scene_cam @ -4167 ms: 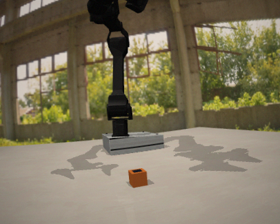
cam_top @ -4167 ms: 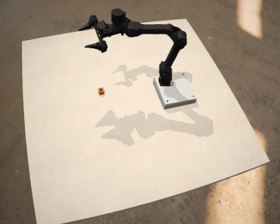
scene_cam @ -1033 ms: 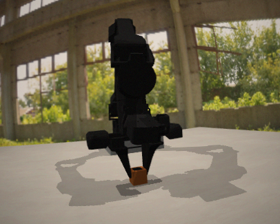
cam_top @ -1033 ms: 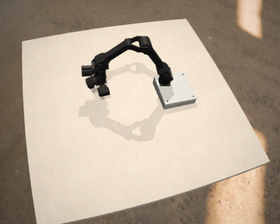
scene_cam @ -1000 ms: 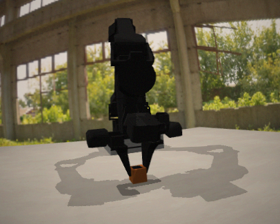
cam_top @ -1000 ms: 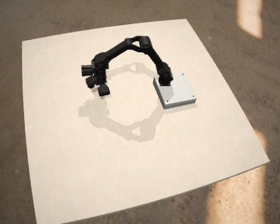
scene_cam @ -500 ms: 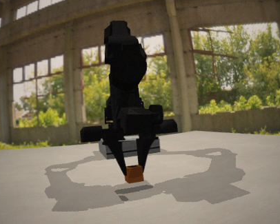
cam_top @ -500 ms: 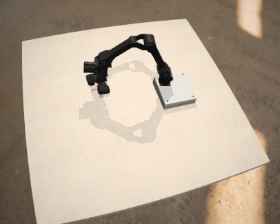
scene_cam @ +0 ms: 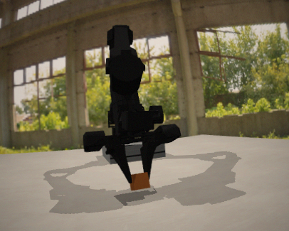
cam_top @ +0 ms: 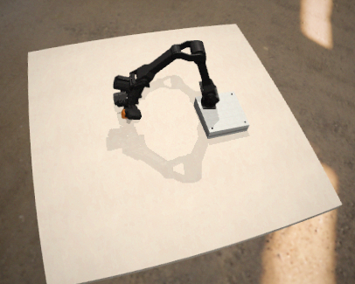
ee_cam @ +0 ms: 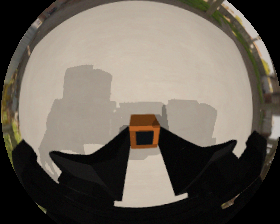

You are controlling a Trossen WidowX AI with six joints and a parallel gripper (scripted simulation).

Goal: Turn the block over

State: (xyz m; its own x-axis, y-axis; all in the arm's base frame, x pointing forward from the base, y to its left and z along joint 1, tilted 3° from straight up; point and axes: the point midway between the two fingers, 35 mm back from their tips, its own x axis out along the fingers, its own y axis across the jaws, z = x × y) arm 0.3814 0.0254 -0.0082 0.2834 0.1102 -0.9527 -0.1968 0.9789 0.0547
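My gripper tip is 1 cm below the orange block.
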